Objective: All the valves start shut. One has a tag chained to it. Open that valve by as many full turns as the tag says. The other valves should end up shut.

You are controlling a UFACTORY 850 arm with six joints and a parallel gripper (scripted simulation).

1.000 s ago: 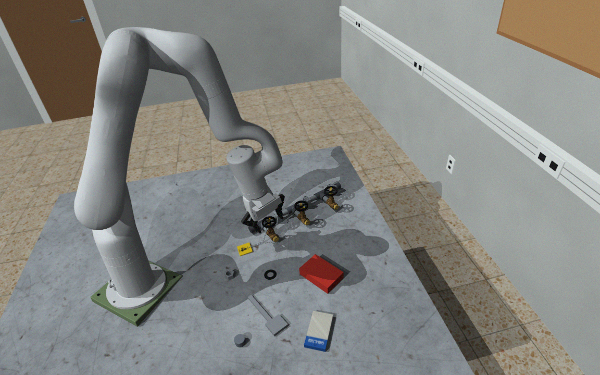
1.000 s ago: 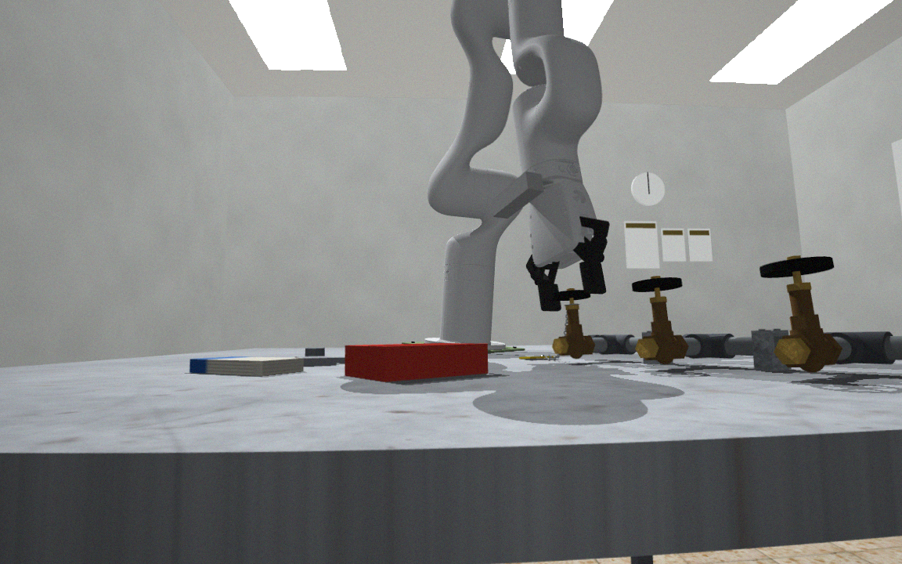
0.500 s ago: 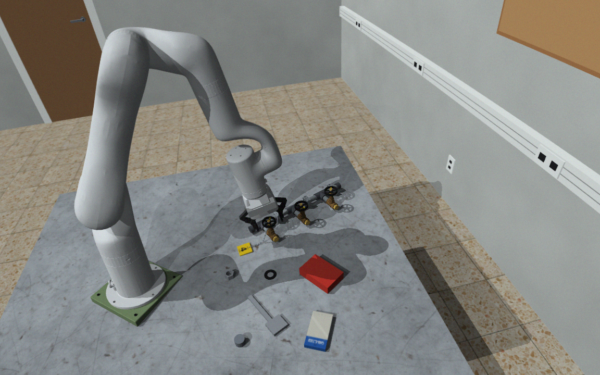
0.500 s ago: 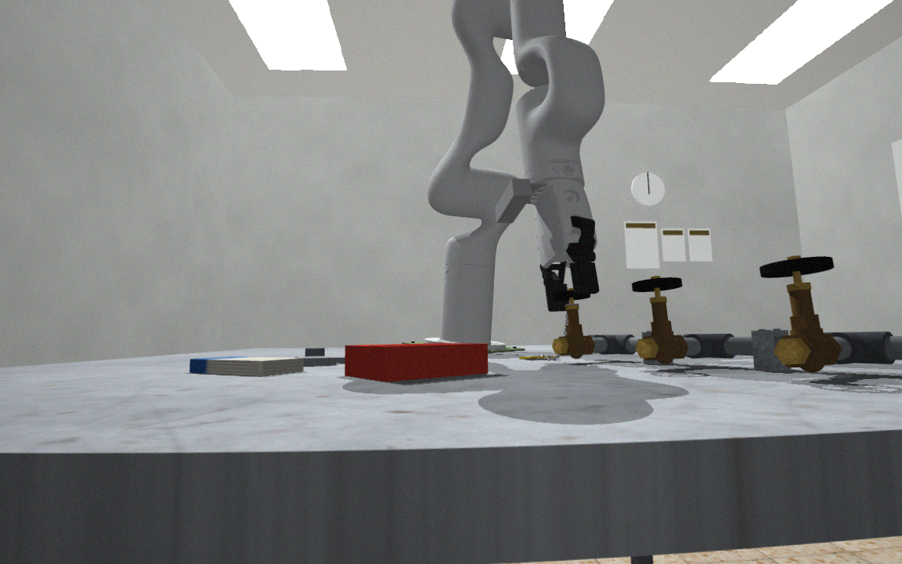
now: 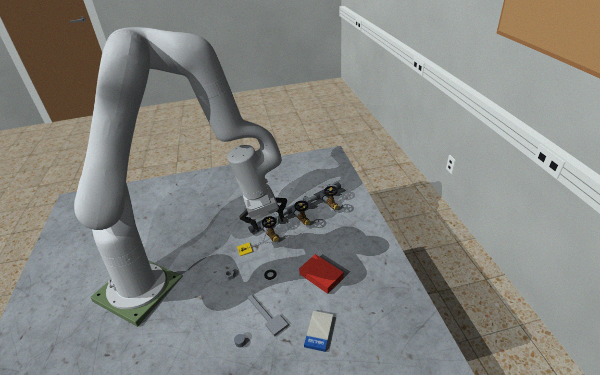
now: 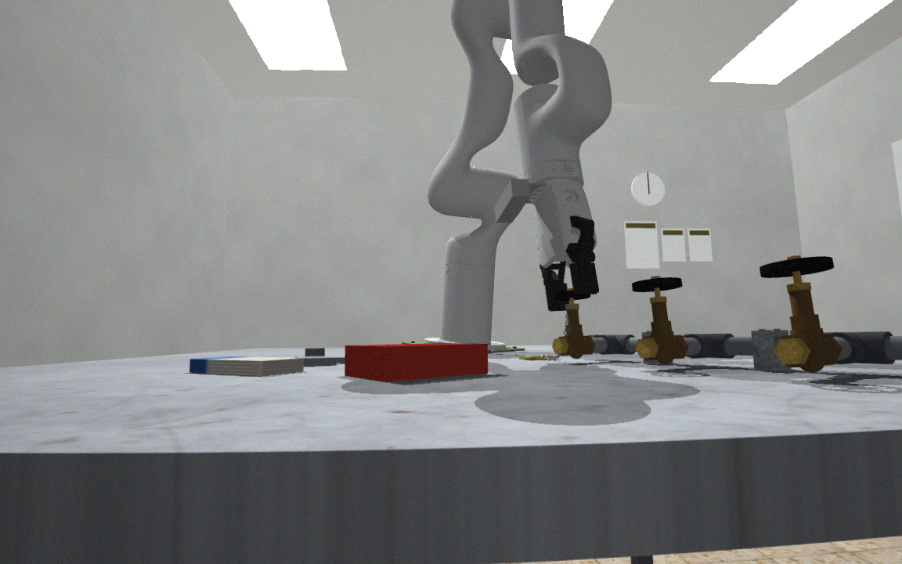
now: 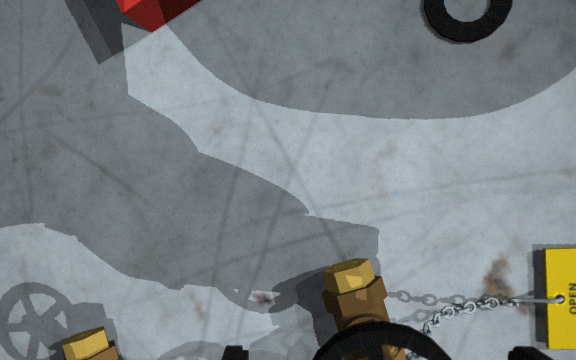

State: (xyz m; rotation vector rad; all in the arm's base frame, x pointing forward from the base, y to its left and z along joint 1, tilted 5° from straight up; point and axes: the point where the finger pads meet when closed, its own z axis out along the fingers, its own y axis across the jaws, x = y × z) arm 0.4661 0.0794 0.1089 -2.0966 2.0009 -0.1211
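Now: the yellow tag 9 cm below my hand, 9 cm behind it and 2 cm to the right of it. The rest, counted from my hand: black washer (16 cm to the right, 9 cm below, 3 cm behind); red block (21 cm to the right, 13 cm ahead, 7 cm below); grey nut (17 cm behind, 12 cm to the right, 8 cm below).
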